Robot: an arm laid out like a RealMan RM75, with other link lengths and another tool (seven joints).
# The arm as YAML. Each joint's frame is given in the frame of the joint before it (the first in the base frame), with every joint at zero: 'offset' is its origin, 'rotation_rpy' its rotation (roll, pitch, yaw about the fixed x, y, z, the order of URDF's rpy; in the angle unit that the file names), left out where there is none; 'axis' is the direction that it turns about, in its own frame. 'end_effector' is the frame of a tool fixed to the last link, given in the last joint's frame.
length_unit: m
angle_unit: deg
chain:
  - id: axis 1
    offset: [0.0, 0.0, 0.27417]
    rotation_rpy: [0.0, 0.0, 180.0]
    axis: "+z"
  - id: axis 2
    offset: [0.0, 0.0, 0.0]
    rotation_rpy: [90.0, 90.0, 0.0]
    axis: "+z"
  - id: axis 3
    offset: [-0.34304, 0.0, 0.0]
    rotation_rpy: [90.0, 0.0, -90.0]
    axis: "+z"
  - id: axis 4
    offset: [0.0, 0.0, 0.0]
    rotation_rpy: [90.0, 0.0, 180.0]
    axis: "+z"
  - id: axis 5
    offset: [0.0, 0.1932, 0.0]
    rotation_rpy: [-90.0, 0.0, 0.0]
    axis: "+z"
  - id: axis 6
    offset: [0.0, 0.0, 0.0]
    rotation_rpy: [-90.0, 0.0, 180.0]
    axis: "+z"
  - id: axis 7
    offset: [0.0, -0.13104, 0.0]
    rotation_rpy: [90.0, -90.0, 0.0]
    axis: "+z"
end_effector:
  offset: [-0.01, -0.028, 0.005]
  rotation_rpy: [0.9, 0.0, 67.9]
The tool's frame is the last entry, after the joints.
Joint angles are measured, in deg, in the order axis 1, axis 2, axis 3, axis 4, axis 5, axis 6, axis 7. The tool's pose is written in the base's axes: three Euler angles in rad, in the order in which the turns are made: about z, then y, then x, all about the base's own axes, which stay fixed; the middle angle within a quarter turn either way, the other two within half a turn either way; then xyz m. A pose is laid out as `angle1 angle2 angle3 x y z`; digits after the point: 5 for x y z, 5 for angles.
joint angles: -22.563, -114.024, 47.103, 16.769, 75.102, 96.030, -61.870
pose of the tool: 1.84255 0.74685 -2.20708 -0.34631 0.32223 0.06062
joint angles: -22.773, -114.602, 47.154, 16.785, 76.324, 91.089, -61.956
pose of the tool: 1.83900 0.66698 -2.21654 -0.35170 0.32893 0.05020
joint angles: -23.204, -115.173, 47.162, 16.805, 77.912, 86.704, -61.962
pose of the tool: 1.84662 0.59854 -2.23663 -0.35526 0.33526 0.03972
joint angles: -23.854, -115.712, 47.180, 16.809, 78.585, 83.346, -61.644
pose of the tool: 1.85449 0.55306 -2.24274 -0.35574 0.34195 0.03221
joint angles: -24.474, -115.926, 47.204, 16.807, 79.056, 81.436, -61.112
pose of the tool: 1.87107 0.52938 -2.24987 -0.35474 0.34713 0.02852
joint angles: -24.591, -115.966, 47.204, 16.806, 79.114, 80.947, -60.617
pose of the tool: 1.88048 0.52274 -2.25012 -0.35464 0.34818 0.02786
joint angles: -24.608, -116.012, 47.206, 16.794, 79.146, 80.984, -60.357
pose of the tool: 1.88491 0.52391 -2.25114 -0.35419 0.34802 0.02739
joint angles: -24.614, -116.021, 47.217, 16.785, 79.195, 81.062, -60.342
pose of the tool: 1.88585 0.52525 -2.25267 -0.35397 0.34787 0.02719
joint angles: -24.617, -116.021, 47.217, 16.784, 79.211, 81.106, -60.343
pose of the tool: 1.88613 0.52599 -2.25317 -0.35386 0.34782 0.02717
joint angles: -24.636, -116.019, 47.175, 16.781, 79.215, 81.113, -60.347
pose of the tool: 1.88587 0.52625 -2.25256 -0.35379 0.34795 0.02728
